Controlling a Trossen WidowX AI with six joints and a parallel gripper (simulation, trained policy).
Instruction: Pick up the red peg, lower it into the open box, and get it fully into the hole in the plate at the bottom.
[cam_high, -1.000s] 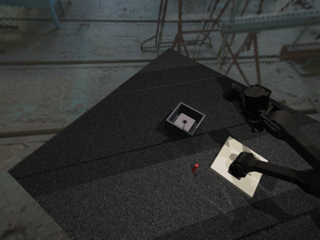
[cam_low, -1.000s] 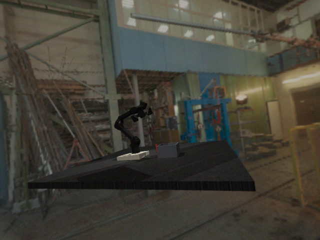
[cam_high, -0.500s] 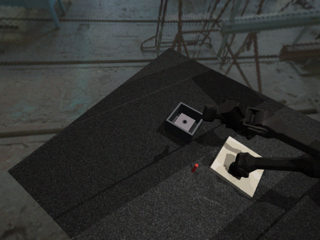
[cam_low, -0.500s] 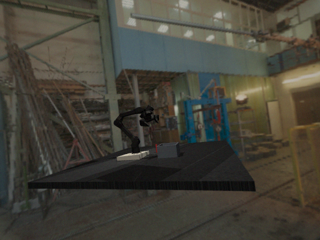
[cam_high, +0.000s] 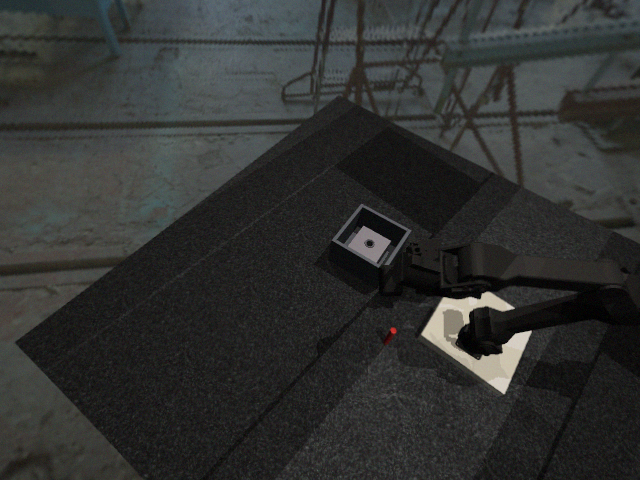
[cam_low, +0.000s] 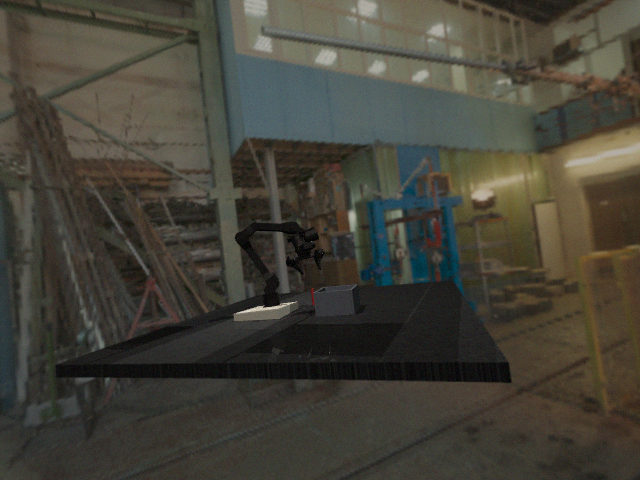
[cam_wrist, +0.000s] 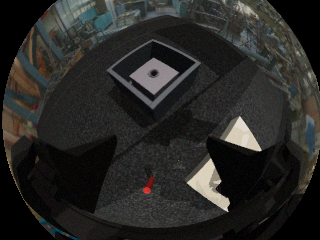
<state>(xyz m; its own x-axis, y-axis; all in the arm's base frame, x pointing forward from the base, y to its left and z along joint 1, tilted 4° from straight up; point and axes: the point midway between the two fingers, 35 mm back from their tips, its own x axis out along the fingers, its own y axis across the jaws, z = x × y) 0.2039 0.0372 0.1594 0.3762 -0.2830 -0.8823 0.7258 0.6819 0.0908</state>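
Now: the red peg 40 mm behind my gripper tip, 80 mm to the left of it and 130 mm below it. Round my gripper tip: pale plate (140 mm ahead, 100 mm to the right, 120 mm below); grey box (140 mm ahead, 100 mm to the right, 140 mm below).
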